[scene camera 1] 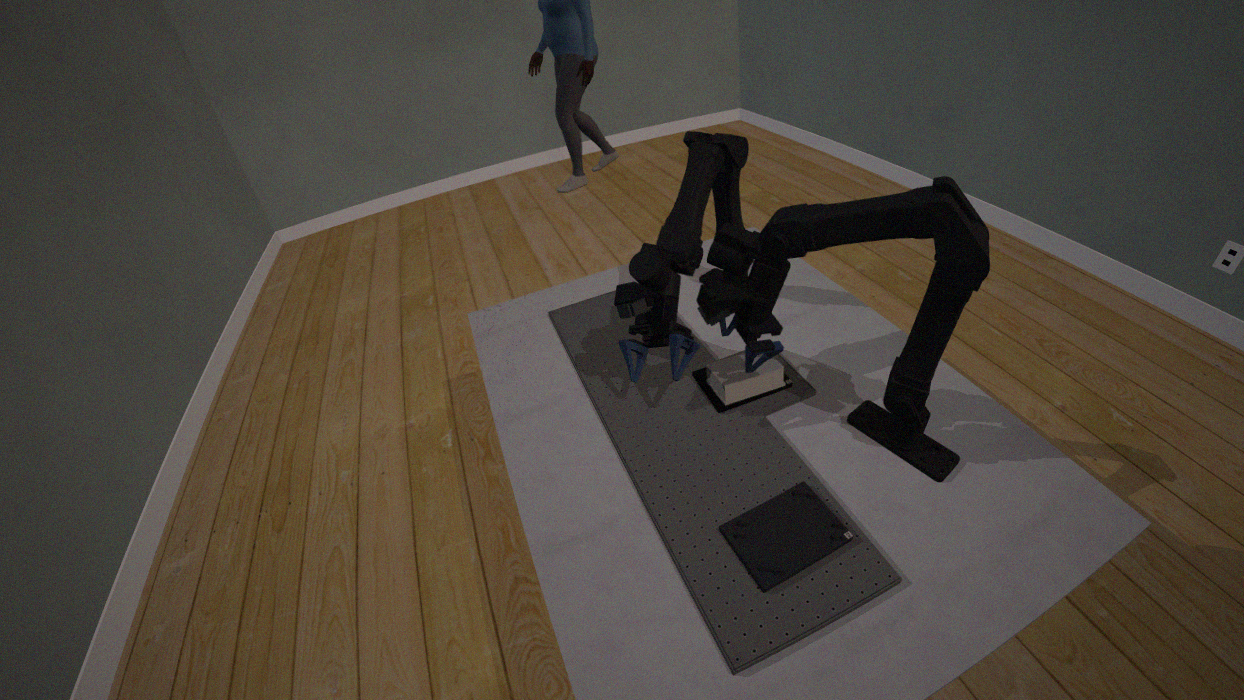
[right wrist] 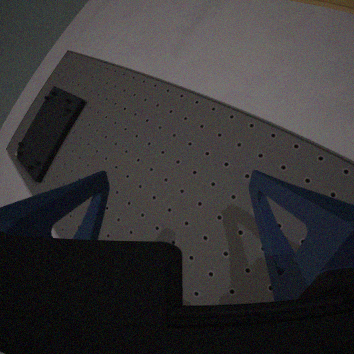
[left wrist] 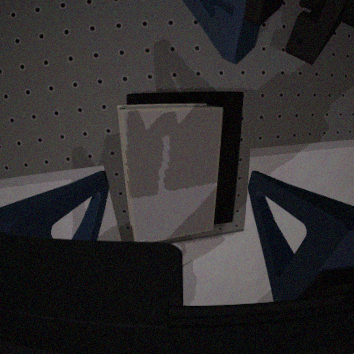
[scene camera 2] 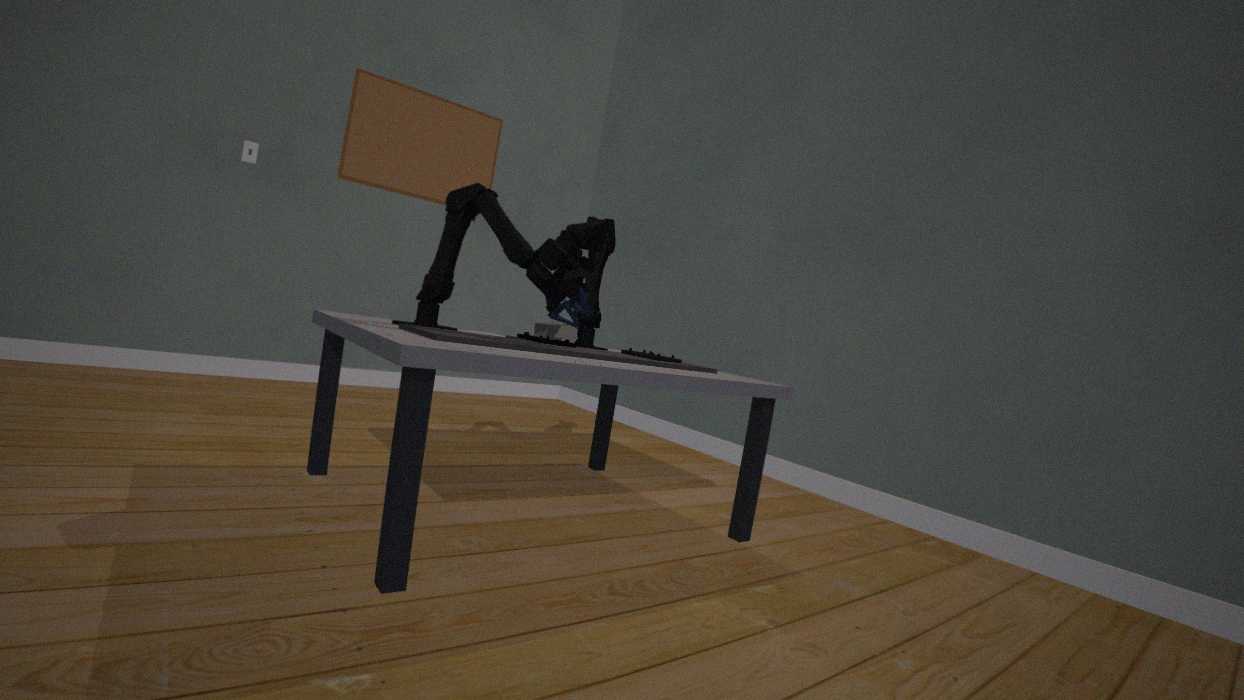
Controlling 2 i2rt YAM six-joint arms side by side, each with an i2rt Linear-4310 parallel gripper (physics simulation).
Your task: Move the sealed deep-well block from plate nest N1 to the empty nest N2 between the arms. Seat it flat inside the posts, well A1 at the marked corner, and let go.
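Pixels of known places: left gripper, fingertip midpoint: (scene camera 1: 736, 353) (left wrist: 178, 178) (scene camera 2: 562, 311); right gripper, fingertip midpoint: (scene camera 1: 654, 381) (right wrist: 178, 178) (scene camera 2: 584, 320); left arm's base, origin of the base link: (scene camera 1: 900, 440).
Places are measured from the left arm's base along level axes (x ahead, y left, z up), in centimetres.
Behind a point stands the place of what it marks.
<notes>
The pale deep-well block (scene camera 1: 755, 382) @(x 13.3, y -24.1, z 6.6 cm) (scene camera 2: 547, 329) @(x 13.2, y -32.7, z 5.4 cm) (left wrist: 172, 175) @(x 12.6, y -28.1, z 7.3 cm) stands on nest N2 (scene camera 1: 707, 392) @(x 18.6, y -31.6, z 2.3 cm) (left wrist: 232, 165) @(x 9.1, y -35.1, z 2.5 cm) between the arms, broad face up. It looks about level. In the left wrist view black nest shows past its upper and right edges; the posts and the A1 corner cannot be made out, so exact seating is unclear. My left gripper (scene camera 1: 737, 352) @(x 14.0, y -28.4, z 11.4 cm) (left wrist: 178, 178) @(x 14.0, y -28.4, z 11.4 cm) is open above the block, apart from it. My right gripper (scene camera 1: 655, 379) @(x 28.7, y -34.5, z 9.8 cm) (right wrist: 178, 178) @(x 28.7, y -34.5, z 9.8 cm) is open and empty over the pegboard plate, left of N2 in scene camera 1. Nest N1 (scene camera 1: 782, 539) @(x 31.6, y -0.5, z 2.5 cm) (right wrist: 50, 132) @(x 30.0, y -4.1, z 2.5 cm) is empty.
The grey perforated plate (scene camera 1: 687, 487) @(x 35.5, y -17.9, z 1.3 cm) (right wrist: 165, 145) @(x 32.9, y -27.0, z 1.3 cm) carries both nests on the white table (scene camera 1: 548, 487) @(x 53.5, y -34.4, z 0.0 cm) (scene camera 2: 521, 362) @(x 49.6, y -75.1, z -1.0 cm). One finger of the right gripper shows close beyond N2 in the left wrist view. A person (scene camera 1: 569, 87) is in the background.
</notes>
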